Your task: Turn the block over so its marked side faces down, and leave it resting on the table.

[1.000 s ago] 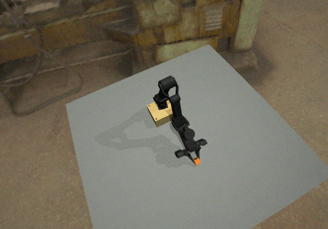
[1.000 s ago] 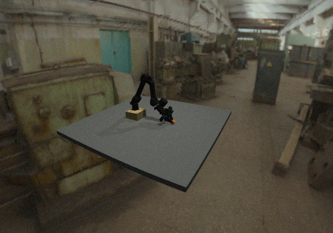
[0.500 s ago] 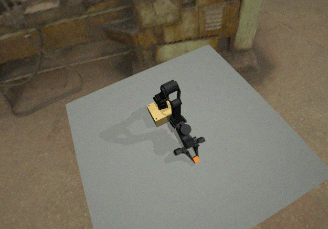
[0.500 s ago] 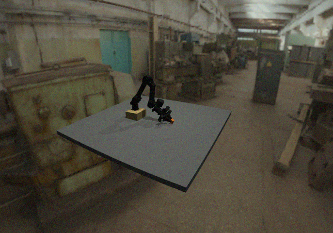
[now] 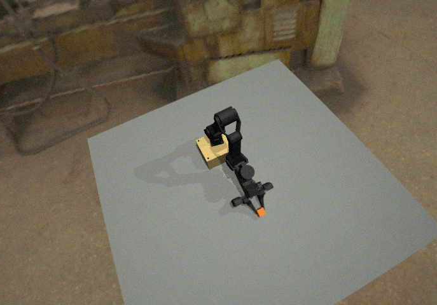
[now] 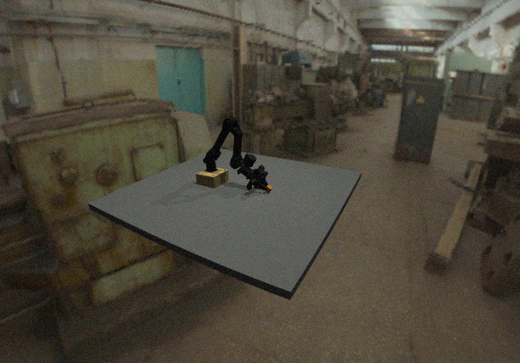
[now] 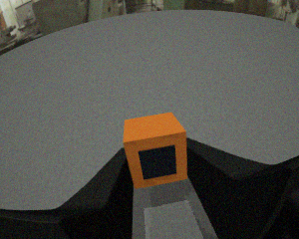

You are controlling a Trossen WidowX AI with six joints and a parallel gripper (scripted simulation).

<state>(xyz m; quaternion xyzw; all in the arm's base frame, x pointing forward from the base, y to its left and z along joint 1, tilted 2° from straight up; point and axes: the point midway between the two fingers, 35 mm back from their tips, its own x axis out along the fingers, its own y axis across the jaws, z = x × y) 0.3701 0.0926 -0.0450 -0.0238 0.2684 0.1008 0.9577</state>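
My gripper tip is now 10 mm past the orange block and 10 mm below it.
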